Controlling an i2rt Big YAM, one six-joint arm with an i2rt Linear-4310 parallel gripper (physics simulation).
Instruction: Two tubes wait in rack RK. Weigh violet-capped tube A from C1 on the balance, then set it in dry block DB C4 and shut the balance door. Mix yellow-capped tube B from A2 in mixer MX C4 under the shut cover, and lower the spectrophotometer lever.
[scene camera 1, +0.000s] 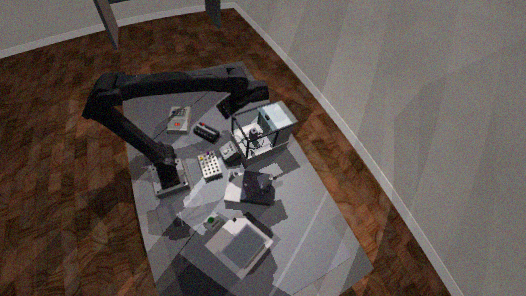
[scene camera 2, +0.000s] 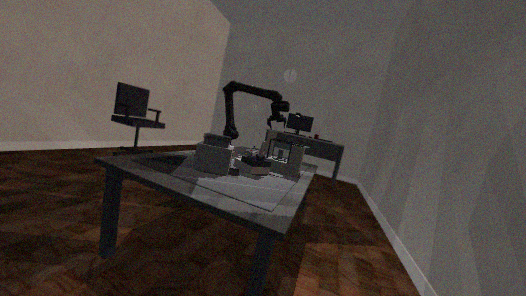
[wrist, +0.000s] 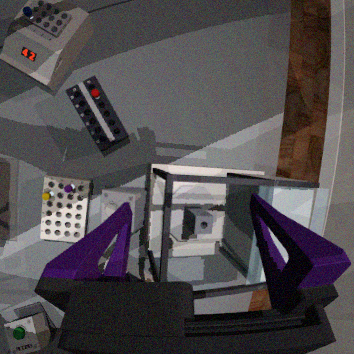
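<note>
The white rack RK (scene camera 1: 216, 172) (wrist: 85, 200) holds violet-capped tube A (scene camera 1: 207, 153) (wrist: 69, 188) and yellow-capped tube B (scene camera 1: 201, 158) (wrist: 46, 196), both upright near one end. My gripper (wrist: 189, 203) is open and empty, with purple fingers spread above the glass-walled balance (scene camera 1: 286, 136) (wrist: 167, 225). A grey holder (wrist: 202, 225) with one empty hole stands inside the balance. The block with the red 42 display (scene camera 1: 179, 120) (wrist: 47, 45) carries a blue-capped tube (wrist: 28, 11). A dark-topped instrument (scene camera 1: 257, 187) has a lever-like part. Which unit is the mixer is not clear.
A black rack (scene camera 1: 206, 132) (wrist: 105, 116) with a red cap lies between the display block and the balance. A small grey device (scene camera 1: 229, 151) adjoins the balance. A green-button box (scene camera 1: 212, 221) (wrist: 22, 334) sits beside a large white box (scene camera 1: 217, 245) with a grey panel.
</note>
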